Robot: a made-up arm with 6 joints.
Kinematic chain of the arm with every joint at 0, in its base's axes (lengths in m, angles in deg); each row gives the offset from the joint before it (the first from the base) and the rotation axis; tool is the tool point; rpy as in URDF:
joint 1: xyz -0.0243 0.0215 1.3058 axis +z
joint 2: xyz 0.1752 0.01 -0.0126 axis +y
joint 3: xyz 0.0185 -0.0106 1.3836 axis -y
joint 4: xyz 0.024 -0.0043 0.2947 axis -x
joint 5: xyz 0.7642 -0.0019 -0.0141 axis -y
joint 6: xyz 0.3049 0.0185 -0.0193 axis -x
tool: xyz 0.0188 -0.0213 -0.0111 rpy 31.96 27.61 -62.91
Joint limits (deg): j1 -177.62..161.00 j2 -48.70..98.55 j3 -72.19..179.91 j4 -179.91..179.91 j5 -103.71..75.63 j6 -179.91..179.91
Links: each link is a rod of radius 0.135 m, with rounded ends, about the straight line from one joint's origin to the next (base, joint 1, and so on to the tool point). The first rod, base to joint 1, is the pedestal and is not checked.
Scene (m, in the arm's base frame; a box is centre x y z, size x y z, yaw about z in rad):
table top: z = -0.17
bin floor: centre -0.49 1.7 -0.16 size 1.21 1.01 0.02 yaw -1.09
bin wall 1: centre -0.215 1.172 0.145 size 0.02 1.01 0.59 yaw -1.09
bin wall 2: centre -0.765 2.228 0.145 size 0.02 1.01 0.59 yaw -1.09
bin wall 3: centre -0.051 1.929 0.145 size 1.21 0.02 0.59 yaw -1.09
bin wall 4: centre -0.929 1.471 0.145 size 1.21 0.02 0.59 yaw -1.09
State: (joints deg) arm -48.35 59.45 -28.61 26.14 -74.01 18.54
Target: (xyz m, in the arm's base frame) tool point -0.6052 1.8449 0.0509
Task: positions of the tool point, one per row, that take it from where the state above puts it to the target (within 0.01 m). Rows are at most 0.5 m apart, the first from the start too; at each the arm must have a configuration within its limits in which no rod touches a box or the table.
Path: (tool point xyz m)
1: 1.0895 -0.9105 1.0855
2: 1.3273 -0.6116 1.0460
3: 1.4852 -0.2525 1.0080
4: 1.5483 0.1456 0.9713
5: 1.5068 0.5579 0.9360
6: 1.3576 0.9564 0.9028
7: 1.1051 1.3131 0.8715
8: 0.7607 1.6014 0.8420
9: 0.3435 1.7972 0.8151
10: -0.1216 1.8823 0.7904
11: -0.6051 1.8449 0.7684
12: -0.6179 1.8823 0.4110
13: -0.6052 1.8449 0.0509

